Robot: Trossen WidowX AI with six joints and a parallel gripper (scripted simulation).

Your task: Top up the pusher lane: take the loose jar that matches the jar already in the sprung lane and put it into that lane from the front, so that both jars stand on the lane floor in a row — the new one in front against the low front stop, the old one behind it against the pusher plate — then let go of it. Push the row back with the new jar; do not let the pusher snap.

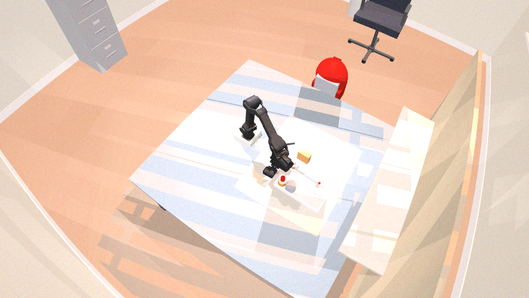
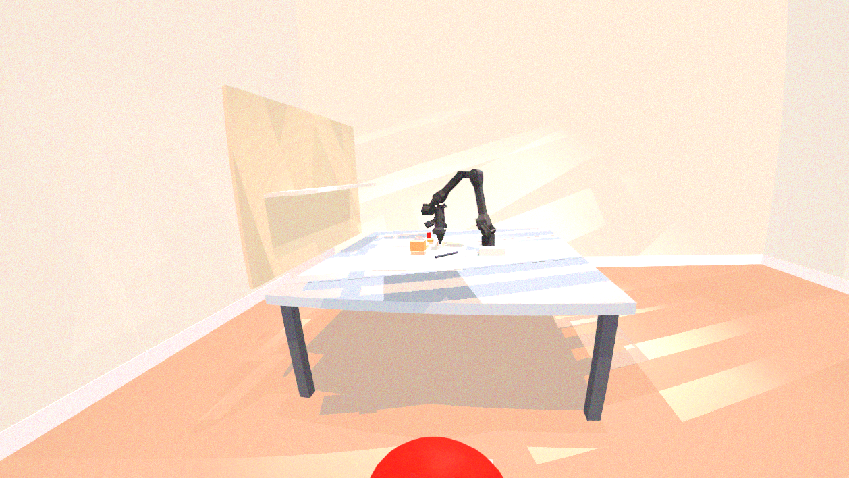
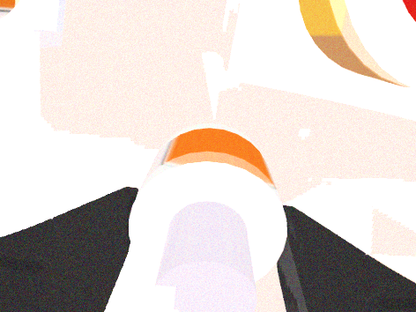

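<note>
My gripper tip is now 17 cm to the right of the orange box, 9 cm short of it and 2 cm below it. The rest, counted from my gripper tip: red mark: 25 cm ahead, 5 cm to the left, 5 cm above; then white pusher lane: 22 cm ahead, 6 cm to the left; then thin black rod: 18 cm to the left, 6 cm behind, 2 cm below.
</note>
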